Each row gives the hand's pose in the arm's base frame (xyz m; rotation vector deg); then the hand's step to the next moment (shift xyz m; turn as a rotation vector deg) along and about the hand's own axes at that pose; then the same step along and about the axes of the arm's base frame.
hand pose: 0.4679 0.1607 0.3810 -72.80 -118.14 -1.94
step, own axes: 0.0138 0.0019 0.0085 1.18 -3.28 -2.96
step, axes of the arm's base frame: -0.0069 0.0148 0.0009 -1.29 -1.87 3.97
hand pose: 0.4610 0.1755 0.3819 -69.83 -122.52 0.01
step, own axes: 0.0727 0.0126 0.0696 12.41 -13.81 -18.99
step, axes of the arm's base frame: -0.0532 0.0844 -0.0183 -4.42 -4.21 25.85
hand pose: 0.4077 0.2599 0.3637 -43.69 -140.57 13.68
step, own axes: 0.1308 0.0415 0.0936 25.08 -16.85 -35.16
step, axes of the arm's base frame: -0.1222 0.1080 -0.0314 -5.53 0.56 46.02
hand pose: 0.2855 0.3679 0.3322 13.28 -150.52 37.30
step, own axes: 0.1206 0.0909 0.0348 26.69 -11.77 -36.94
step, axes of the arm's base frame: -0.1440 0.0559 -0.0121 -7.63 5.78 46.09
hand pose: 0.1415 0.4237 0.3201 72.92 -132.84 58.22
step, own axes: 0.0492 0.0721 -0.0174 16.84 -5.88 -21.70
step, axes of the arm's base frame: -0.0882 0.0080 0.0084 -5.99 3.05 27.27
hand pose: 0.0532 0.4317 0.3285 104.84 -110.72 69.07
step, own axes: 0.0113 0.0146 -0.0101 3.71 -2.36 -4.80
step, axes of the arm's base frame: -0.0192 -0.0030 0.0080 -0.36 0.80 6.45
